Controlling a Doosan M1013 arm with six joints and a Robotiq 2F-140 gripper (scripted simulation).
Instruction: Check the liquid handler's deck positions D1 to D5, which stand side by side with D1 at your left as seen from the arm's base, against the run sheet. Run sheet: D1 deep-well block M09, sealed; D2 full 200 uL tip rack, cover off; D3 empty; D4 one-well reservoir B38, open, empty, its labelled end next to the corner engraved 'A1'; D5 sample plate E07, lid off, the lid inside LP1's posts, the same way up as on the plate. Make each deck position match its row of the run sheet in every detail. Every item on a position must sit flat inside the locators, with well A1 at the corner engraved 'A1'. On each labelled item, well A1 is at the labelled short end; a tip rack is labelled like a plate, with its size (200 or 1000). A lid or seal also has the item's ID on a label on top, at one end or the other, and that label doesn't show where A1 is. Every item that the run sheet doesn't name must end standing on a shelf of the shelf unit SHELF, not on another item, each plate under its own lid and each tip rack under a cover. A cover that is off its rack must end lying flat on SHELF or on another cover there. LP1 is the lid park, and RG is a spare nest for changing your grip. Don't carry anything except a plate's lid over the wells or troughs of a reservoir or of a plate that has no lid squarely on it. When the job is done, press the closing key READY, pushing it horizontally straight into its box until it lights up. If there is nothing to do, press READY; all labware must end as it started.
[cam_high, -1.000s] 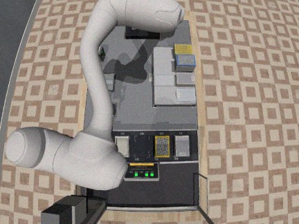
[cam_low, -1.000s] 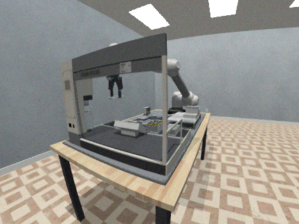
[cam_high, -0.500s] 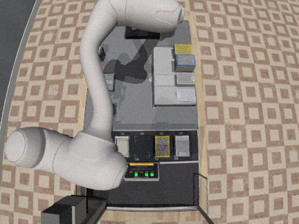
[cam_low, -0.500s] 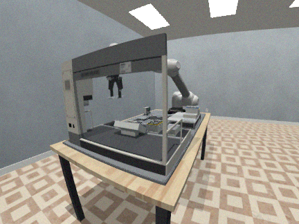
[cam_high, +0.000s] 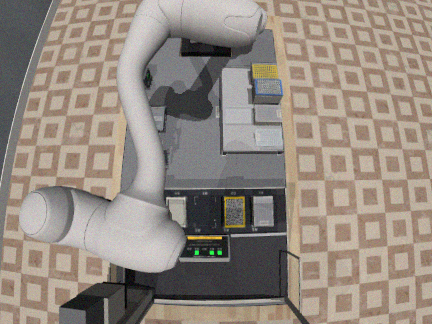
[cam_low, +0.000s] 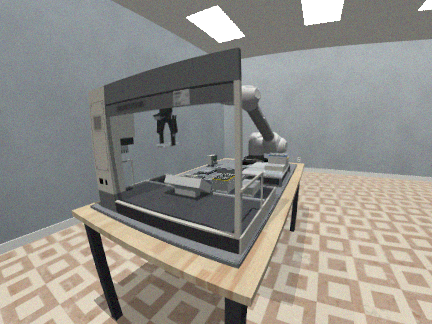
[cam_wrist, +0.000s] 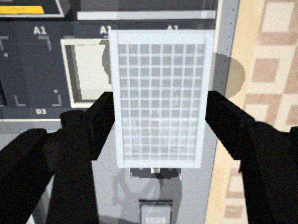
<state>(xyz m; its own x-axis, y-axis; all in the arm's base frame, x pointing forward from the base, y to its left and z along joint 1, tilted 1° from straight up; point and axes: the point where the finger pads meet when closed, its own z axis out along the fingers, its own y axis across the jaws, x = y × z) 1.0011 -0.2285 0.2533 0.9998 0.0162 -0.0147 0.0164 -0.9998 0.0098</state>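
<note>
The cream one-well reservoir is 12 cm to the left of my hand and 23 cm below it. Round my hand: dark nest: 25 cm behind, 1 cm to the right, 29 cm below; yellow tip rack: 38 cm to the left, 20 cm below; white well plate: 2 cm below.
</note>
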